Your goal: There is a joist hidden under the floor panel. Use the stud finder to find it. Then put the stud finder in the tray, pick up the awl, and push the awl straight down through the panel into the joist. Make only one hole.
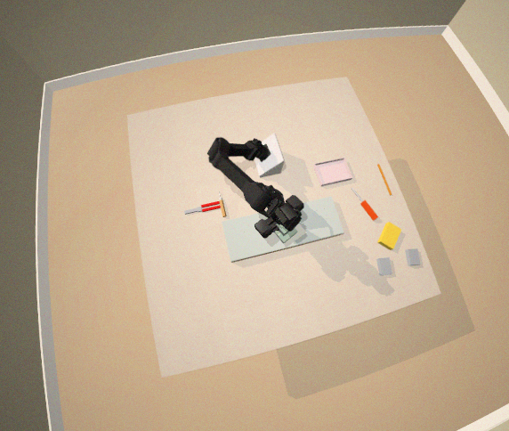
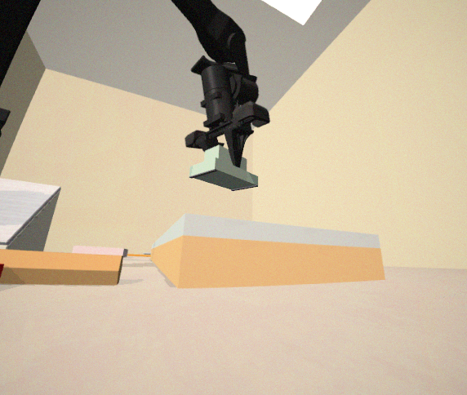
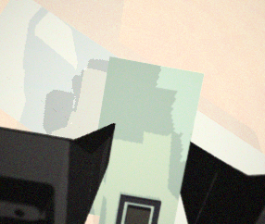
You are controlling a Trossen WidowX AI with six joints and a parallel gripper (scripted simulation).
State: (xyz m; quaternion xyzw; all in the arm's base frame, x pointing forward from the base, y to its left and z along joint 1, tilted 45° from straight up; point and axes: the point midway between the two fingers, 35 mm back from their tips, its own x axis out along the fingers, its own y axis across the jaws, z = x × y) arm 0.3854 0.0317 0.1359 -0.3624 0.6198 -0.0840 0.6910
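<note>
Right now the stud finder is 2 cm behind my gripper tip, 1 cm to the right of it and 2 cm above it. From my gripper tip the other things lie so: yellow block: 17 cm ahead, 51 cm to the left, 16 cm below; pink tray: 22 cm behind, 38 cm to the left, 17 cm below; thin orange stick: 10 cm behind, 63 cm to the left, 18 cm below.
</note>
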